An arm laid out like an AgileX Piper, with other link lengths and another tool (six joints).
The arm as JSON. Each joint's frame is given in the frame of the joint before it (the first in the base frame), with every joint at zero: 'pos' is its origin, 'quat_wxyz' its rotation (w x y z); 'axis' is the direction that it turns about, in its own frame. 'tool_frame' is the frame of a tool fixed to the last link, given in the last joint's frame.
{
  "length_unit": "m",
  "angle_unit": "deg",
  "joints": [
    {
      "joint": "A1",
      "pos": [
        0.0,
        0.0,
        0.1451
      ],
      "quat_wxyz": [
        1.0,
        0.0,
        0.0,
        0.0
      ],
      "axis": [
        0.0,
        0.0,
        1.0
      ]
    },
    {
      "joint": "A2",
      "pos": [
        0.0,
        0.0,
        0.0
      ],
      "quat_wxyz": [
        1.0,
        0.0,
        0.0,
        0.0
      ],
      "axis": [
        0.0,
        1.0,
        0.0
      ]
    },
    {
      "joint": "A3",
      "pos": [
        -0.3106,
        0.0,
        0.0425
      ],
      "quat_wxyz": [
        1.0,
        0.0,
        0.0,
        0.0
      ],
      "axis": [
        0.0,
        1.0,
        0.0
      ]
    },
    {
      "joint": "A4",
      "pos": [
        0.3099,
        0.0,
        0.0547
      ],
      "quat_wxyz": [
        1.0,
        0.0,
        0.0,
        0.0
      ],
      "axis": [
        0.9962,
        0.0,
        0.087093
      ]
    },
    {
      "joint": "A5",
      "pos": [
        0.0,
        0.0,
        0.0
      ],
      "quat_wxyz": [
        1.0,
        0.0,
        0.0,
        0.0
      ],
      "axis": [
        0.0,
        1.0,
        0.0
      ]
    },
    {
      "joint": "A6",
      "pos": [
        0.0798,
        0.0,
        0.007
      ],
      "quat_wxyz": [
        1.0,
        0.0,
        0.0,
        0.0
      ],
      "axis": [
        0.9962,
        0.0,
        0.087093
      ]
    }
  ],
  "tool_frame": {
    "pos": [
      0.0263,
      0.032,
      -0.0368
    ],
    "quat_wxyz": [
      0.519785,
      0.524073,
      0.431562,
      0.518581
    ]
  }
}
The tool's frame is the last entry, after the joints.
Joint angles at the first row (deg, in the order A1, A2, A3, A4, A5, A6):
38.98, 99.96, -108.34, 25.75, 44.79, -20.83
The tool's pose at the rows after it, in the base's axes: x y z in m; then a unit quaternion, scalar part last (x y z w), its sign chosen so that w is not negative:
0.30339, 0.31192, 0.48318, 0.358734, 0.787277, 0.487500, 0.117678
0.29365, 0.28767, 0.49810, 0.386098, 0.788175, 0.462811, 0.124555
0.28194, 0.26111, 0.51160, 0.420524, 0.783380, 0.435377, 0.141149
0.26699, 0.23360, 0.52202, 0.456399, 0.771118, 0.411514, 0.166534
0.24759, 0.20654, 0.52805, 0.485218, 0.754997, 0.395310, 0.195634
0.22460, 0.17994, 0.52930, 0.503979, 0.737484, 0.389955, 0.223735
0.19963, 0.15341, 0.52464, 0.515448, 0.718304, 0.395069, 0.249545
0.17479, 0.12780, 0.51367, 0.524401, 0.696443, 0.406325, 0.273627
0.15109, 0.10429, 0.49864, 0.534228, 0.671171, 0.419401, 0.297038
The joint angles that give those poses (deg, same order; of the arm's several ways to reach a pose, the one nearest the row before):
37.68, 97.15, -108.36, 24.06, 49.00, -17.50
36.16, 94.23, -108.31, 20.26, 53.80, -13.10
34.67, 90.68, -107.52, 15.37, 58.16, -8.24
33.40, 86.15, -105.19, 9.96, 61.15, -3.59
32.48, 80.60, -101.12, 4.89, 62.56, 0.10
31.60, 74.12, -95.56, 1.01, 62.36, 2.47
30.30, 66.81, -88.63, -1.45, 60.60, 3.71
28.31, 59.05, -80.87, -2.77, 57.75, 4.27
25.61, 51.31, -73.21, -3.38, 54.67, 4.58

